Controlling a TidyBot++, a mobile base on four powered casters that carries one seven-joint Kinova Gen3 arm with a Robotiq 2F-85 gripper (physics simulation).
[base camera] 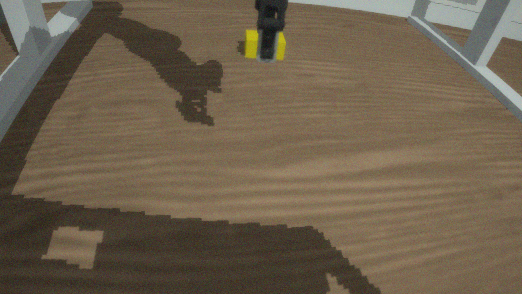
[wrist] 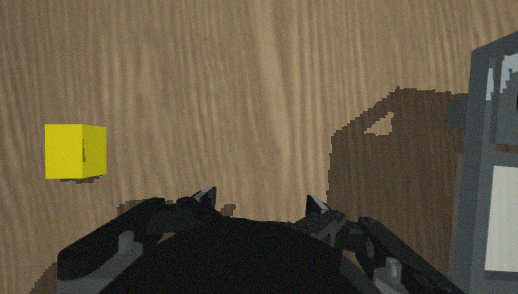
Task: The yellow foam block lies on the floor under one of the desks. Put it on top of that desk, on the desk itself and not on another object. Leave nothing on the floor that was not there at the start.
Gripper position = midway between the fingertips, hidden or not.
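The gripper (wrist: pixel 260 200) appears in the scene, together with a yellow foam block (wrist: pixel 71 150).
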